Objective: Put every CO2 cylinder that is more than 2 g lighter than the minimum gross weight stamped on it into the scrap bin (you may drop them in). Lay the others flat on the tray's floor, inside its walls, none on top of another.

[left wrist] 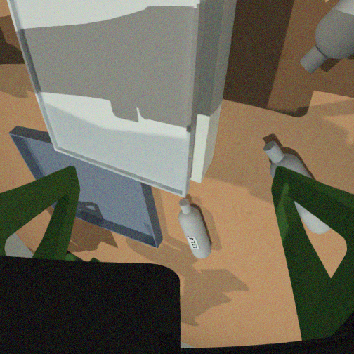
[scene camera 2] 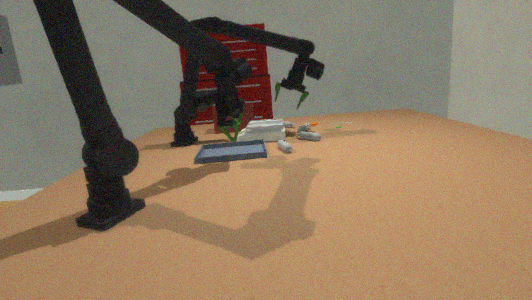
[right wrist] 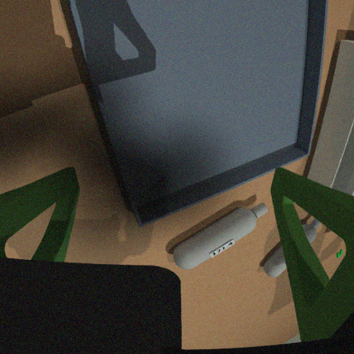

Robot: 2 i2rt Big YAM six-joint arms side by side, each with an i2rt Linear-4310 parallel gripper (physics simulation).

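Places are measured from the left arm's base along level axes (x ahead, y left, z up), in centimetres.
Pixels of known places: left gripper, between the fingertips: (scene camera 2: 285, 105); right gripper, between the fingertips: (scene camera 2: 236, 132); left arm's base, origin of its link: (scene camera 2: 185, 143); right arm's base, origin of its link: (scene camera 2: 113, 215).
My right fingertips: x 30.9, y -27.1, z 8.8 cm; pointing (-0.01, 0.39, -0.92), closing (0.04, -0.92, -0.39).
For each thing: its middle in the pictures, then the offset to it from my right fingertips. "spot": a spot on its surface instead.
- grey cylinder, middle of its body: (scene camera 2: 284, 145) dx +14.6, dy +9.3, dz -7.3 cm
- blue tray, middle of its body: (scene camera 2: 232, 150) dx -4.0, dy +7.0, dz -7.8 cm
- second cylinder, middle of its body: (scene camera 2: 308, 135) dx +23.2, dy +23.8, dz -7.3 cm
- red scrap bin, a spot on its surface: (scene camera 2: 248, 118) spot: dx -6.0, dy +49.1, dz -2.8 cm
- white weighing device, a spot on its surface: (scene camera 2: 265, 132) spot: dx +6.2, dy +22.1, dz -4.8 cm
A grey cylinder (scene camera 2: 285, 146) (left wrist: 195, 227) (right wrist: 215, 239) lies beside the blue tray (scene camera 2: 230, 160) (left wrist: 154, 220) (right wrist: 225, 183); its label reads 171.4 in the right wrist view. A second cylinder (scene camera 2: 309, 136) (left wrist: 291, 164) (right wrist: 275, 265) lies farther off, partly behind a finger in both wrist views. Another (left wrist: 337, 32) shows at the left wrist view's upper right. A red scrap bin (scene camera 2: 248, 118) stands behind the right gripper. My left gripper (scene camera 2: 287, 104) (left wrist: 175, 177) is open, high above the table. My right gripper (scene camera 2: 229, 132) (right wrist: 174, 178) is open and empty above the tray area.
A white weighing device (scene camera 2: 265, 132) (left wrist: 120, 70) (right wrist: 330, 115) stands close beside the tray. Small orange (scene camera 2: 313, 124) and green (scene camera 2: 338, 127) (right wrist: 340, 253) items lie past the cylinders. A red tool cabinet (scene camera 2: 260, 95) stands at the back.
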